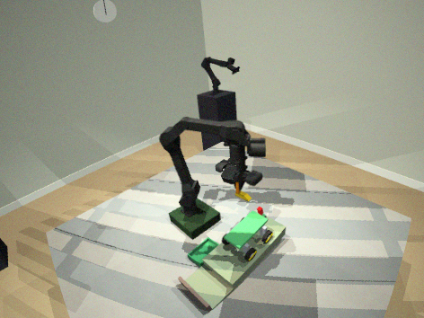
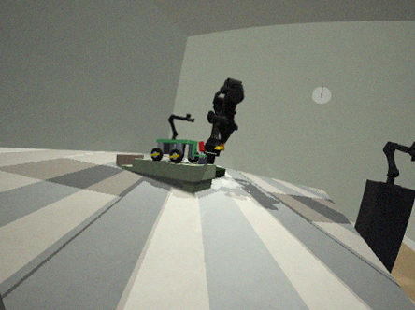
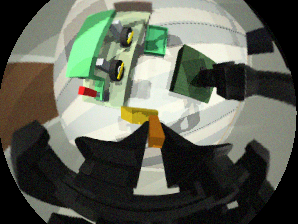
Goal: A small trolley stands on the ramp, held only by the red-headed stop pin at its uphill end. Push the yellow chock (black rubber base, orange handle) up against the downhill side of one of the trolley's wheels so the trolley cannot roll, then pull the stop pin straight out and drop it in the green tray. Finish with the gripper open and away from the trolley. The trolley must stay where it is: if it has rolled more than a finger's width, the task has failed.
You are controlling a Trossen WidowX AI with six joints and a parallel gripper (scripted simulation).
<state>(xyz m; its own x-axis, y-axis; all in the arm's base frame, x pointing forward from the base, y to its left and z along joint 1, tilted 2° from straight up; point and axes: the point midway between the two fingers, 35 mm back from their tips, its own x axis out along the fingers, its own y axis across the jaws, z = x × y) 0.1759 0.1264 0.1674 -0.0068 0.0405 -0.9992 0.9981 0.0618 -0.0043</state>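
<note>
Now: the yellow chock 2 cm ahead of my gripper tip and 1 cm below it. The rest, counted from my gripper tip: red-headed stop pin (13 cm ahead, 4 cm below, 2 cm to the right); then ramp (15 cm ahead, 13 cm to the right, 13 cm below); then green-topped trolley (15 cm ahead, 12 cm to the right, 6 cm below).
</note>
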